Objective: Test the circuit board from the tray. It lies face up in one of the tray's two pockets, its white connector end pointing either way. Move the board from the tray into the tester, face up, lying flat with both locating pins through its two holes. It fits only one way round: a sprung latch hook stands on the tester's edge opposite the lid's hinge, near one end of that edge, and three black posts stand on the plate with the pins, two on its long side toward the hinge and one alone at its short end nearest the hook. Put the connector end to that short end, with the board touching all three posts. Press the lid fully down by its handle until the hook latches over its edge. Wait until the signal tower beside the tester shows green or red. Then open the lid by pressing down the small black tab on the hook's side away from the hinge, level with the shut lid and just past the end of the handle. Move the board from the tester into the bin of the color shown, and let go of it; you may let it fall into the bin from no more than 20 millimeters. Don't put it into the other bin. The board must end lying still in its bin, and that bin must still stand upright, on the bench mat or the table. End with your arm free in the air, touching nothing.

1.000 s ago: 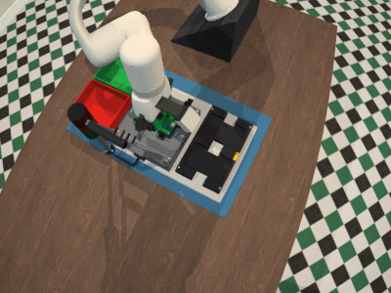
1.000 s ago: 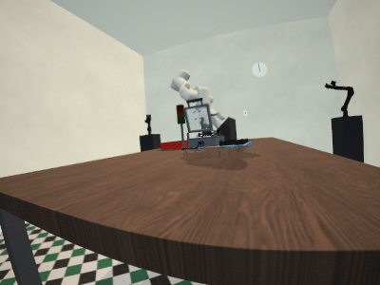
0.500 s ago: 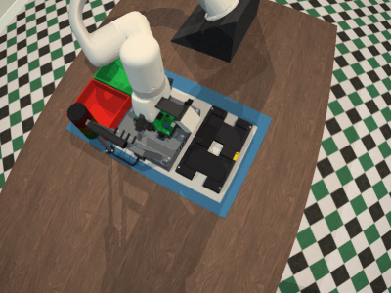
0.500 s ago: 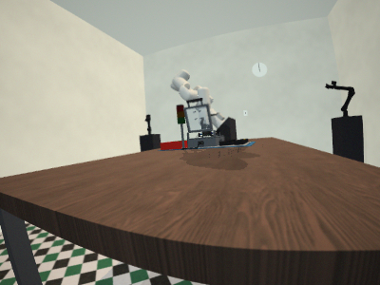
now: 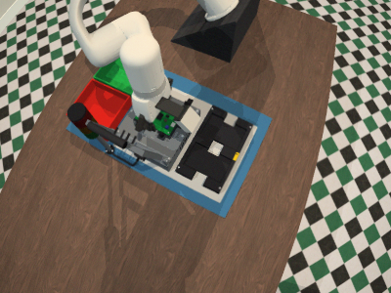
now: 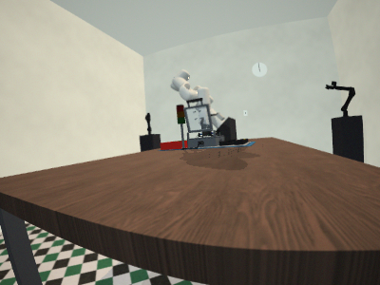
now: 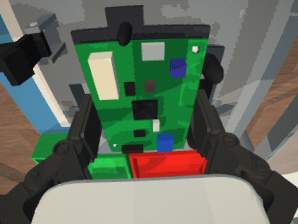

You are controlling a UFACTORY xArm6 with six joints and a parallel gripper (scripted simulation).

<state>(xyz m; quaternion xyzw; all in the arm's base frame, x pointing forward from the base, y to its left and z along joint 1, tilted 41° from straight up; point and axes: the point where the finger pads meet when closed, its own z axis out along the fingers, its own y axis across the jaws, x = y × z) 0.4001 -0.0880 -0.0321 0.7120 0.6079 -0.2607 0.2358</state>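
The green circuit board lies right at my hand. From my hand the other things lie so: black nest: 10 mm ahead, 10 mm to the left, 10 mm below; clear lid: 120 mm ahead, 20 mm to the right, 100 mm above; latch hook: 50 mm behind, 70 mm to the left, 10 mm above.
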